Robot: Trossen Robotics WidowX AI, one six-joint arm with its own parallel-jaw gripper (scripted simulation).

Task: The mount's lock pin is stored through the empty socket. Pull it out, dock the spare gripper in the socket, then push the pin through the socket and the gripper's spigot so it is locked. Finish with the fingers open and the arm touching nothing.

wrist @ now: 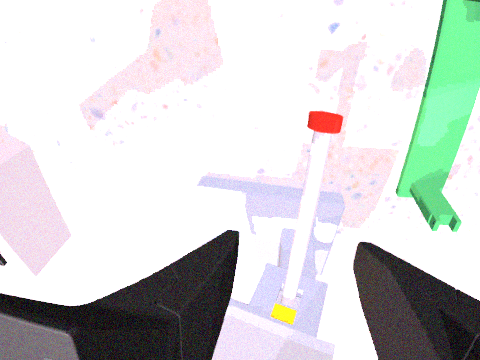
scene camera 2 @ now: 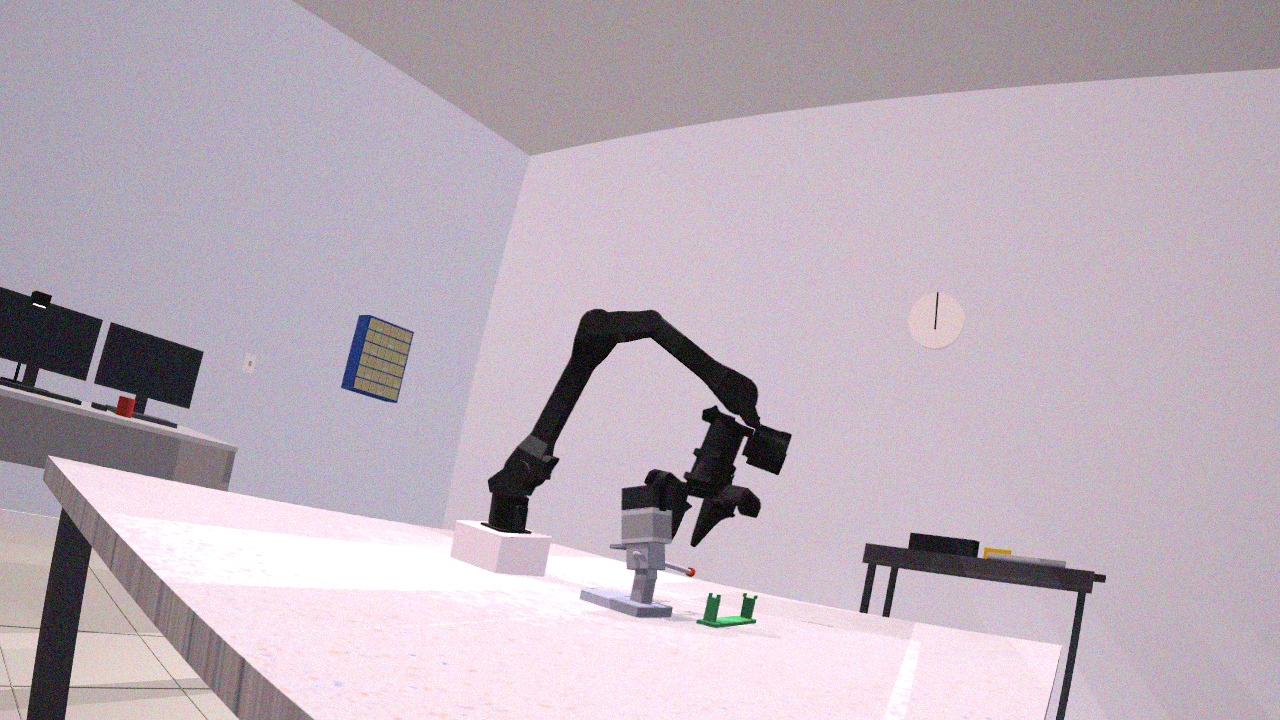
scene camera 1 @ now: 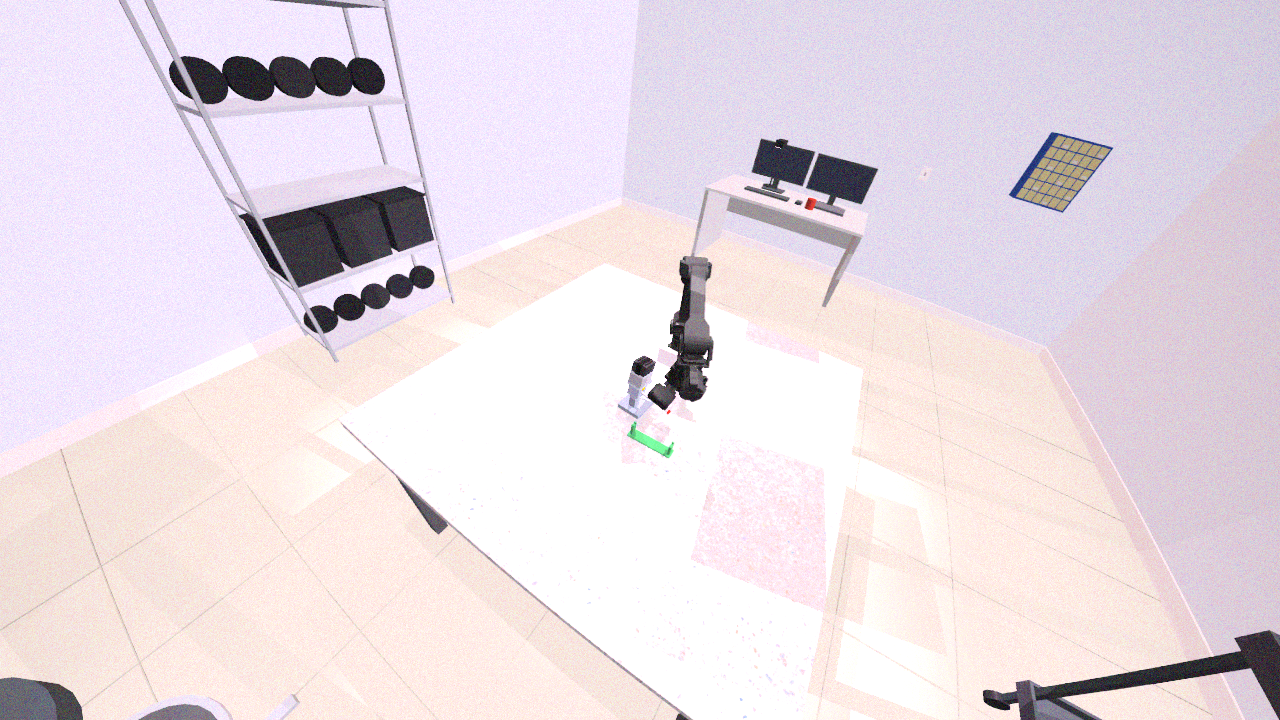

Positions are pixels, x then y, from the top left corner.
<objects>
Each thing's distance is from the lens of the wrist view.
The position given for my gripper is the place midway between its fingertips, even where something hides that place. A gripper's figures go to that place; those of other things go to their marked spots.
my gripper (wrist: 297,248): 0.10 m
lock pin (wrist: 323,124): 0.11 m
grey mount (wrist: 265,215): 0.21 m
cradle (wrist: 440,124): 0.20 m
The marked spots on the cradle and the lock pin are 0.11 m apart.
</objects>
